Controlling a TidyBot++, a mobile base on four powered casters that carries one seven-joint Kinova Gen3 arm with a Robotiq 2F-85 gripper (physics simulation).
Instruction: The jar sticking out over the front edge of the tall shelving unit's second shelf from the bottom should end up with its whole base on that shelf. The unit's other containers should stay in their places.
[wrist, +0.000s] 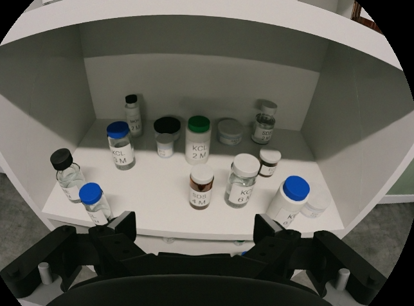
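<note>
The shelf (165, 220) holds several jars. A small clear jar with a blue cap (91, 194) stands at its front left, and a larger white jar with a blue cap (296, 189) stands at its front right. Both are close to the front edge. The fingers hide the lower parts of both, so I cannot tell from this view which base sticks out. My gripper (194, 226) is open and empty at the front edge. Its left finger is just right of the small jar's lower part, and its right finger overlaps the white jar's lower left side.
An SDS 4 M jar (201, 187) and a KCL 6 M jar (243, 182) stand between these two. A black-capped bottle (70, 177) is at the left, and a white tub (316, 201) is at the right. Other containers stand behind. Side walls (45, 125) (355, 125) and the board above (200, 26) enclose them.
</note>
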